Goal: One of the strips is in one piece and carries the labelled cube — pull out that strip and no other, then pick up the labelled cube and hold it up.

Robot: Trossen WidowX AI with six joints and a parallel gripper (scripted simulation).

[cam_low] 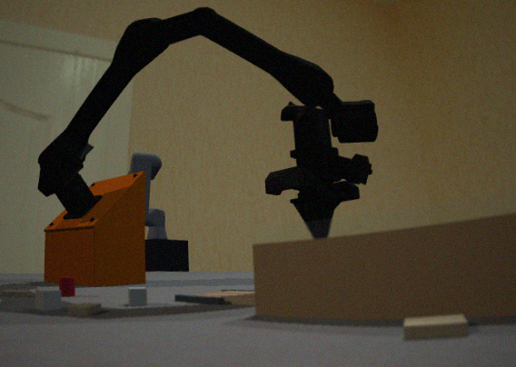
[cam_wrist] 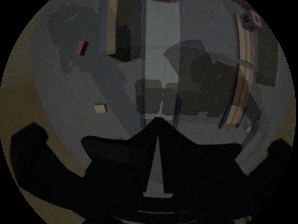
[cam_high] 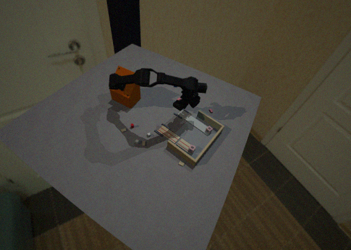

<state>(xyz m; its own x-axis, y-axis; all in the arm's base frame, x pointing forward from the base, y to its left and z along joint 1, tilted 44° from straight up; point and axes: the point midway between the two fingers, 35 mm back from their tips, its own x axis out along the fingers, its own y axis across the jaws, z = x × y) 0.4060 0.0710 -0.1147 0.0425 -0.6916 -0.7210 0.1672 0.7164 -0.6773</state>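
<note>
The grey strip lies 10 cm ahead of my gripper tip, 5 cm below it and 2 cm to the right of it. Round my gripper tip: blue piece: 22 cm to the left, 19 cm behind, 5 cm below; then tan block: 32 cm to the right, 17 cm ahead, 5 cm below.
</note>
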